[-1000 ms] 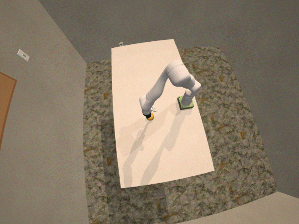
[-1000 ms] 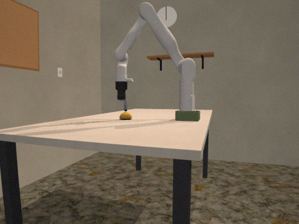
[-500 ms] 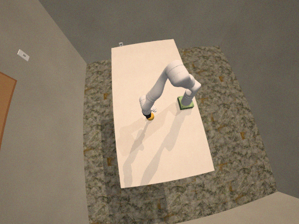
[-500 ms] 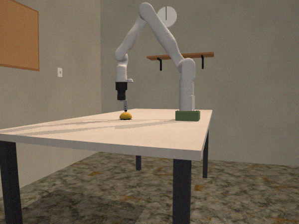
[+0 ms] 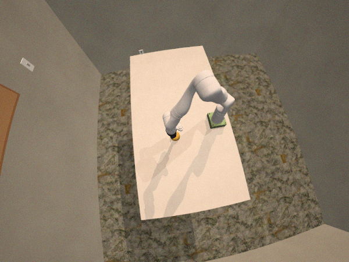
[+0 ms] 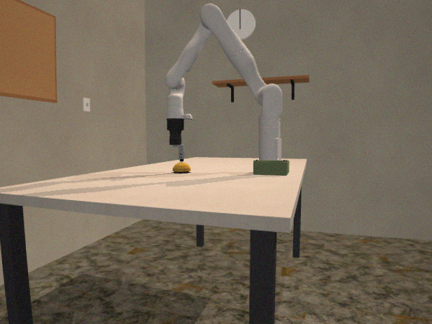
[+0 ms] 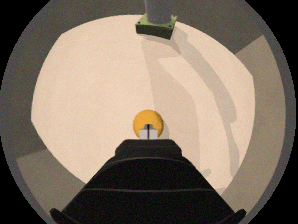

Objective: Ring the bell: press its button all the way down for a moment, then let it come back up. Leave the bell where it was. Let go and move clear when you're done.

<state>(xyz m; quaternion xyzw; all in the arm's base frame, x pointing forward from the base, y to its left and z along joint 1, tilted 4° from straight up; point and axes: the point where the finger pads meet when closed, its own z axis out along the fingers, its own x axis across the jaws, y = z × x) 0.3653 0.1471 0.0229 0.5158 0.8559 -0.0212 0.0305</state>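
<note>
The dark bell button lies 30 mm below my hand. Also, from my hand: bell (40 mm below).
</note>
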